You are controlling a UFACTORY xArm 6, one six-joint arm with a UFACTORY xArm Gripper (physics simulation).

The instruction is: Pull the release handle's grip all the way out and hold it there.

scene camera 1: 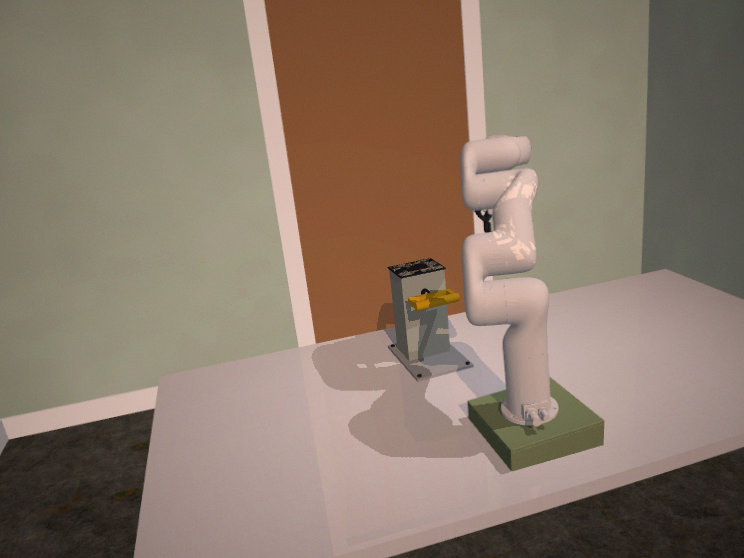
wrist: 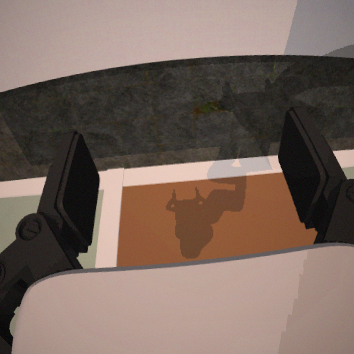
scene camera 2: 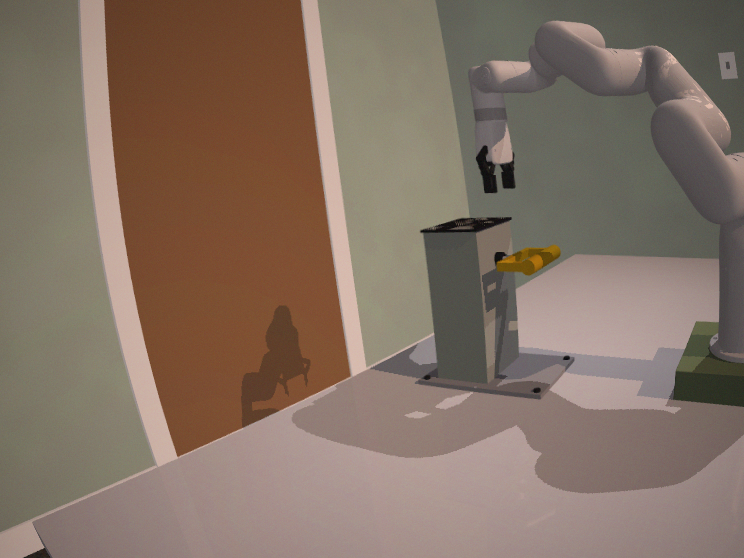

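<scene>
The release handle's yellow grip (scene camera 1: 441,301) (scene camera 2: 542,258) stands level on the front of an upright grey housing (scene camera 1: 403,318) (scene camera 2: 456,300). A short black stem (scene camera 1: 425,291) (scene camera 2: 499,258) shows between the grip and the housing. My gripper (scene camera 1: 487,227) (scene camera 2: 500,184) (wrist: 185,141) is open with nothing between its fingers, which point down. It is higher than the housing's top and apart from the grip, to the right of the housing in scene camera 1. The arm partly hides it there. The grip does not show in the wrist view.
The housing's base plate (scene camera 1: 441,365) (scene camera 2: 522,387) is bolted to the pale table (scene camera 1: 240,468) (scene camera 2: 300,492). The arm's green base block (scene camera 1: 555,447) (scene camera 2: 709,384) stands at the right. A wall with a brown door panel (scene camera 1: 366,150) (scene camera 2: 210,180) (wrist: 145,225) rises behind the table.
</scene>
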